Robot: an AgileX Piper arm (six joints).
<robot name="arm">
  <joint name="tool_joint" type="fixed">
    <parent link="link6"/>
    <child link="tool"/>
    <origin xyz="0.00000 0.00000 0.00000"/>
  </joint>
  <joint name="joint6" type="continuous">
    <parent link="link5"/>
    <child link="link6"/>
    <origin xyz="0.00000 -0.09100 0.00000" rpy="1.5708 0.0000 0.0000"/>
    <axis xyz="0 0 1"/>
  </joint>
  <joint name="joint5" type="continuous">
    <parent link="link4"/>
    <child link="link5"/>
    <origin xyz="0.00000 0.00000 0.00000" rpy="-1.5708 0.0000 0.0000"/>
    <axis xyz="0 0 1"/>
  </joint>
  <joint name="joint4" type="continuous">
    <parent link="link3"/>
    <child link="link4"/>
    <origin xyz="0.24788 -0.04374 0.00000" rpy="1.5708 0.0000 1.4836"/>
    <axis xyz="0 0 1"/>
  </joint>
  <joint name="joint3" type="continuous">
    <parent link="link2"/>
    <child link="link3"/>
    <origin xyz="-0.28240 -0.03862 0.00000"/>
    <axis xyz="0 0 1"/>
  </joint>
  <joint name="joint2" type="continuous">
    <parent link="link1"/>
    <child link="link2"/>
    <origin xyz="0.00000 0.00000 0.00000" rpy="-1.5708 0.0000 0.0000"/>
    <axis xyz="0 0 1"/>
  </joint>
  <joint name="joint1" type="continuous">
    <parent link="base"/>
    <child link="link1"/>
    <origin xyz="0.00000 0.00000 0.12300"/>
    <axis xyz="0 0 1"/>
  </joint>
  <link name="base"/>
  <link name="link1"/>
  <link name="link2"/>
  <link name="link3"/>
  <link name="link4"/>
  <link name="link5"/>
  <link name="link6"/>
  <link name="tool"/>
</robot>
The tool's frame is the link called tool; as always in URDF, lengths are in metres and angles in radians. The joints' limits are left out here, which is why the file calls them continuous.
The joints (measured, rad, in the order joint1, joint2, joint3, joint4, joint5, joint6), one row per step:
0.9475 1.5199 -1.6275 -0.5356 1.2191 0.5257
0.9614 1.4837 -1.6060 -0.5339 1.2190 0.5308
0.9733 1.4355 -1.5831 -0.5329 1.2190 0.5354
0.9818 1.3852 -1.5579 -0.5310 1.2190 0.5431
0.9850 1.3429 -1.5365 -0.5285 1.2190 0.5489
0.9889 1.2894 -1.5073 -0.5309 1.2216 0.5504
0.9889 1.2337 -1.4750 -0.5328 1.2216 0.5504
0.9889 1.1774 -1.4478 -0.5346 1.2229 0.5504
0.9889 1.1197 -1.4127 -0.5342 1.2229 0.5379
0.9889 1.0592 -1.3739 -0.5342 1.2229 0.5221
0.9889 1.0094 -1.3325 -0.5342 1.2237 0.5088
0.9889 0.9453 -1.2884 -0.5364 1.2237 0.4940
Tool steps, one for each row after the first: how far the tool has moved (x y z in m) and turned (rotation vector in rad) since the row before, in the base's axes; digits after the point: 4 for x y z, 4 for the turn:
-0.0092 -0.0054 0.0048 0.0165 -0.0065 0.0106
-0.0106 -0.0091 0.0075 0.0245 -0.0129 0.0088
-0.0101 -0.0106 0.0068 0.0272 -0.0112 0.0036
-0.0077 -0.0097 0.0050 0.0228 -0.0085 -0.0001
-0.0094 -0.0129 0.0051 0.0184 -0.0134 0.0009
-0.0090 -0.0139 0.0040 0.0186 -0.0144 -0.0006
-0.0093 -0.0144 0.0046 0.0226 -0.0166 -0.0012
-0.0094 -0.0142 0.0017 0.0099 -0.0152 0.0080
-0.0096 -0.0146 0.0002 0.0064 -0.0160 0.0098
-0.0075 -0.0114 -0.0032 -0.0034 -0.0076 0.0077
-0.0096 -0.0149 -0.0024 0.0045 -0.0167 0.0080

